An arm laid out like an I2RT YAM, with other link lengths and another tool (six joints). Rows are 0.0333 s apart.
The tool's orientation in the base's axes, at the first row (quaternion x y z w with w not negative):
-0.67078, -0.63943, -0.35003, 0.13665
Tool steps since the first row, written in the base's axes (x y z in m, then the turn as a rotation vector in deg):
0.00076, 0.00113, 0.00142, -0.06, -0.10, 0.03
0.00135, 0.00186, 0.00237, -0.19, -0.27, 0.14
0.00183, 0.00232, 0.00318, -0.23, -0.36, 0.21
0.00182, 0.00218, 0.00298, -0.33, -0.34, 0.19
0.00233, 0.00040, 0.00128, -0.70, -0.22, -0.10
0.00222, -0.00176, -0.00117, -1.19, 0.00, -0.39
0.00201, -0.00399, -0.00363, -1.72, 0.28, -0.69
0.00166, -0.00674, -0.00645, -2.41, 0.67, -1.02
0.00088, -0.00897, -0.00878, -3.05, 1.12, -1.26
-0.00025, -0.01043, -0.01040, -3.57, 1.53, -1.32
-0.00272, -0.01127, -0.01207, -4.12, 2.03, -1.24
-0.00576, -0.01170, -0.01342, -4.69, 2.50, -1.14
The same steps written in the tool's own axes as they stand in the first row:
0.00173, 0.00094, -0.00008, -0.05, -0.03, -0.10
0.00286, 0.00164, -0.00013, -0.10, -0.11, -0.33
0.00370, 0.00225, -0.00028, -0.12, -0.11, -0.45
0.00347, 0.00221, -0.00023, -0.12, -0.22, -0.45
0.00098, 0.00250, 0.00002, -0.19, -0.66, -0.27
-0.00223, 0.00206, 0.00038, -0.18, -1.24, -0.07
-0.00551, 0.00154, 0.00068, -0.12, -1.86, 0.16
-0.00940, 0.00085, 0.00087, 0.00, -2.66, 0.44
-0.01255, -0.00018, 0.00090, 0.23, -3.40, 0.71
-0.01463, -0.00148, 0.00081, 0.54, -3.97, 0.86
-0.01620, -0.00415, 0.00075, 1.01, -4.55, 0.96
-0.01720, -0.00734, 0.00055, 1.47, -5.14, 1.01

